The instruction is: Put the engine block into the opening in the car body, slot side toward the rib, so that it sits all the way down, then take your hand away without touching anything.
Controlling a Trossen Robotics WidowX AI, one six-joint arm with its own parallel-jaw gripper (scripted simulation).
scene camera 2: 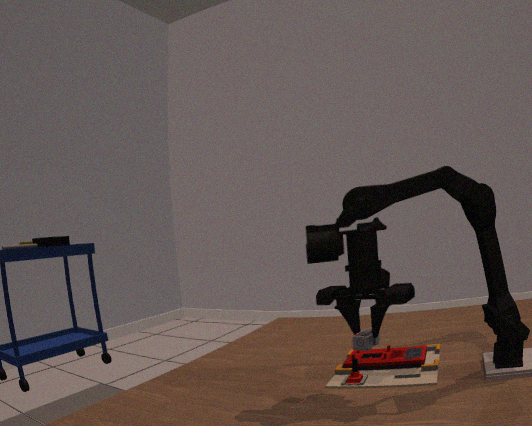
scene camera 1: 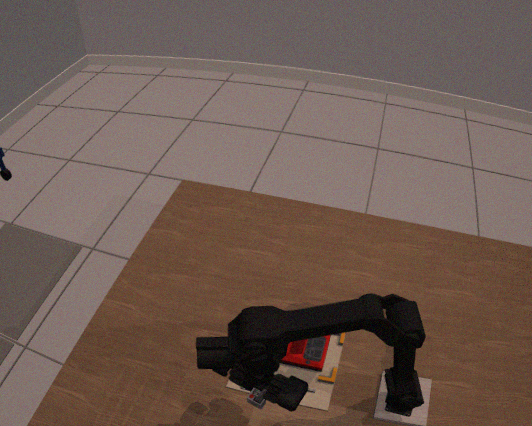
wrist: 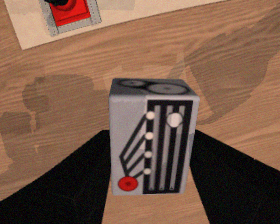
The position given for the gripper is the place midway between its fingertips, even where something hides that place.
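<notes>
From scene camera 2 you'd get the gripper (scene camera 2: 366, 337) and a car body (scene camera 2: 387, 358). Scene camera 1 has the gripper too (scene camera 1: 260, 394), and the car body (scene camera 1: 311, 353) as well. As for the wrist view, there's an engine block (wrist: 152, 122), held by the gripper (wrist: 149, 138), while the car body is out of frame in the wrist view.
</notes>
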